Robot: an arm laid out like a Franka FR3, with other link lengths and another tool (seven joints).
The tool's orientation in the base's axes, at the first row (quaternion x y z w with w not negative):
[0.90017, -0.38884, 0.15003, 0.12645]
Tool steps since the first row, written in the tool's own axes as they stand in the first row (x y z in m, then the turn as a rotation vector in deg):
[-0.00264, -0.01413, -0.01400, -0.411, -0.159, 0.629]
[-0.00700, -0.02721, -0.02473, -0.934, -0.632, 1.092]
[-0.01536, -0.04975, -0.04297, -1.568, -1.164, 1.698]
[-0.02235, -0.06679, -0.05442, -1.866, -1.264, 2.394]
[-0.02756, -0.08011, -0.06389, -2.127, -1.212, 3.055]
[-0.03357, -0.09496, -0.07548, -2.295, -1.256, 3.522]
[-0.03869, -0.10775, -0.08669, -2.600, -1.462, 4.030]
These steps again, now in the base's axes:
[0.00630, 0.01597, 0.01038, -0.043, 0.161, -0.750]
[0.01126, 0.03126, 0.01723, 0.044, 0.663, -1.422]
[0.01931, 0.05808, 0.02848, 0.127, 1.228, -2.274]
[0.02536, 0.07799, 0.03458, 0.126, 1.253, -3.037]
[0.03016, 0.09357, 0.03993, 0.031, 1.163, -3.738]
[0.03521, 0.11142, 0.04676, 0.034, 1.143, -4.236]
[0.03938, 0.12719, 0.05380, 0.074, 1.307, -4.840]

